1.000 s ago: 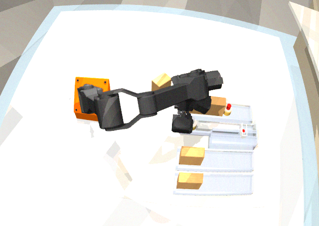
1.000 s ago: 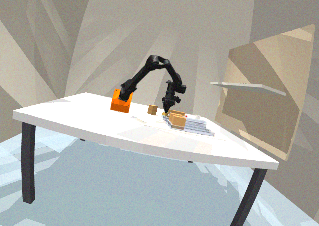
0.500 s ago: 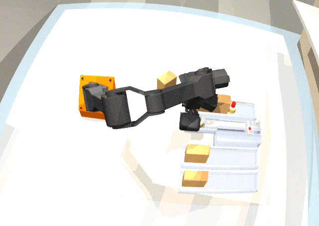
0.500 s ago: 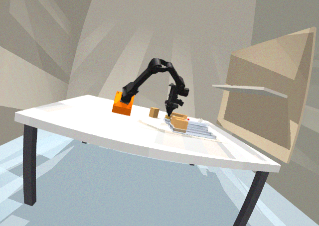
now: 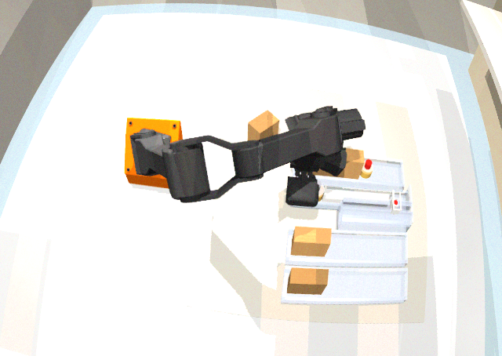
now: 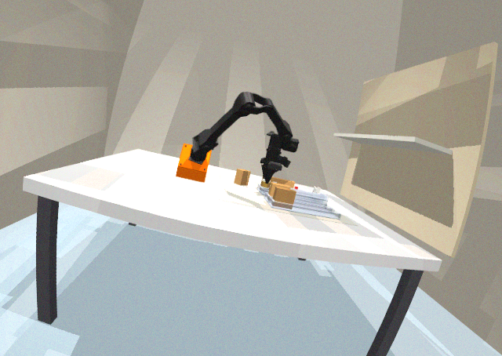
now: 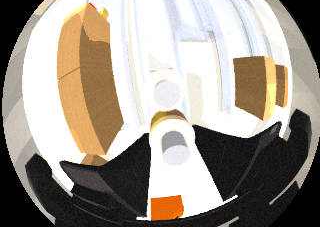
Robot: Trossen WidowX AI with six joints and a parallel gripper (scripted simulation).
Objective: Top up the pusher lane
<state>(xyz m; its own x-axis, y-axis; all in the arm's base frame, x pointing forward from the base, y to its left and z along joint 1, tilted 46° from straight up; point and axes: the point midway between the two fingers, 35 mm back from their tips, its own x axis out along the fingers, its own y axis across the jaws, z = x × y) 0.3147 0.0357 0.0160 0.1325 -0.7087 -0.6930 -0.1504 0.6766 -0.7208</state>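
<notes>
My gripper tip is 160 mm short of the sprung lane and 30 mm above it. Also, from my gripper tip: red mark (230 mm ahead, 10 mm to the right, 20 mm above); then wall shelf (520 mm ahead, 80 mm to the left, 320 mm above).
</notes>
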